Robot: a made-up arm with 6 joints. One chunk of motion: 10 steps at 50 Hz.
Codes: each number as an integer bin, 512 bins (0 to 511) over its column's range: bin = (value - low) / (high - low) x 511, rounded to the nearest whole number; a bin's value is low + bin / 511 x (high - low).
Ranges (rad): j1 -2.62..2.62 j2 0..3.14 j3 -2.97..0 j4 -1.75..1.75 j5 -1.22..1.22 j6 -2.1..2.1
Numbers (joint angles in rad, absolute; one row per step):
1: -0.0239 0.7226 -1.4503 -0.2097 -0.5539 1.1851
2: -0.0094 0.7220 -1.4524 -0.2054 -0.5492 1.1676
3: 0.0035 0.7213 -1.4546 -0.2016 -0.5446 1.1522
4: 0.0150 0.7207 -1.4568 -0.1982 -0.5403 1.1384
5: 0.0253 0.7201 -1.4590 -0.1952 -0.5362 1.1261
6: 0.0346 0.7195 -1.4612 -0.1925 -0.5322 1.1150
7: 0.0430 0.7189 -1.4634 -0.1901 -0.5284 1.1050
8: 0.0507 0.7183 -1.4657 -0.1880 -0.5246 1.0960
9: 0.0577 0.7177 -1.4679 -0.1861 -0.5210 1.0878
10: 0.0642 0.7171 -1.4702 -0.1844 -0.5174 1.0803
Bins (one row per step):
1: 253 118 261 225 139 400
2: 255 117 261 226 140 398
3: 256 117 261 226 141 396
4: 257 117 260 227 142 394
5: 258 117 260 227 143 393
6: 259 117 260 227 144 391
7: 260 117 259 228 145 390
8: 260 117 259 228 146 389
9: 261 117 258 228 146 388
10: 262 117 258 229 147 387

